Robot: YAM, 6 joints.
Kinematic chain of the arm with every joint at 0, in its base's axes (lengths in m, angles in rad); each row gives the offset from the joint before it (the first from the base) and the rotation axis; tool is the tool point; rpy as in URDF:
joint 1: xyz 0 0 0.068 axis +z
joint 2: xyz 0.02 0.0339 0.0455 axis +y
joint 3: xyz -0.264 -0.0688 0 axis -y
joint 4: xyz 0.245 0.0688 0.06 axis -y
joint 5: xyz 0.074 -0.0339 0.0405 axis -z
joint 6: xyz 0.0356 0 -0.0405 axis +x
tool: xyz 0 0 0 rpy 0 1.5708 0
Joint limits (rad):
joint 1: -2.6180..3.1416
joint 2: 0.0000..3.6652
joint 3: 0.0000..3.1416
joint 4: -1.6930..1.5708
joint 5: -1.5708..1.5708
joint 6: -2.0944..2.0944
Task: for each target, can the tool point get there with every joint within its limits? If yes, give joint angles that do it. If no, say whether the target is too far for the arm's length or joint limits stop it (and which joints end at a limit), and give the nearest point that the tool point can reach.
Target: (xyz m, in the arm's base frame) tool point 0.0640 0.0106 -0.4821
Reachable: no: joint limits stop it (at a limit: joint 2) | nearest point 0.1137 0.0188 -0.3549 | short by 0.137 m
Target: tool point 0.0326 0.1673 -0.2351
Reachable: yes | joints 1.5676 3.2438 1.0768 0.2867 1.1191 0.5793
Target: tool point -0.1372 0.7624 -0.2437
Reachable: no: too far | nearest point -0.1037 0.5764 -0.1543 | short by 0.209 m
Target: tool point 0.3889 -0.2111 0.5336
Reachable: yes | joints -0.5236 2.2202 2.4220 1.0408 -0.3317 -1.0963
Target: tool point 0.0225 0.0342 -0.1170
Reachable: yes | joints 0.0184 3.3355 0.7802 -0.6560 -1.2501 -0.4040
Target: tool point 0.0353 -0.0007 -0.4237
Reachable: no: joint limits stop it (at a limit: joint 2) | nearest point 0.0801 -0.0016 -0.3387 | short by 0.096 m
